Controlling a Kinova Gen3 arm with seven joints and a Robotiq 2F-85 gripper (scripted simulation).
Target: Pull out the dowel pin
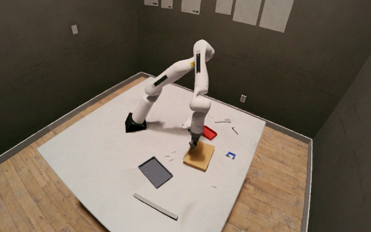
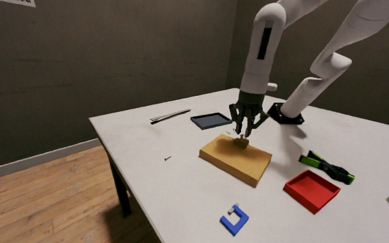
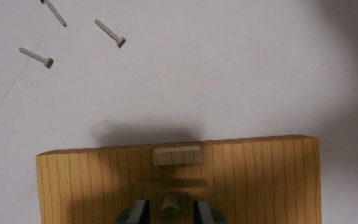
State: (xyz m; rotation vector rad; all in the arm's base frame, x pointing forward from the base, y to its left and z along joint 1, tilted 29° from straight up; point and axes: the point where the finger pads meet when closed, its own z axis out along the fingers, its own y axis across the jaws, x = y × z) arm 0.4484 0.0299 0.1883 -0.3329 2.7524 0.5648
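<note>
Now: hand 40 mm above the dowel pin. Also, from my hand: grey tray: 270 mm to the right, 90 mm below, 60 mm behind; red tray: 220 mm to the left, 90 mm below, 60 mm behind; small wooden block: 60 mm below.
</note>
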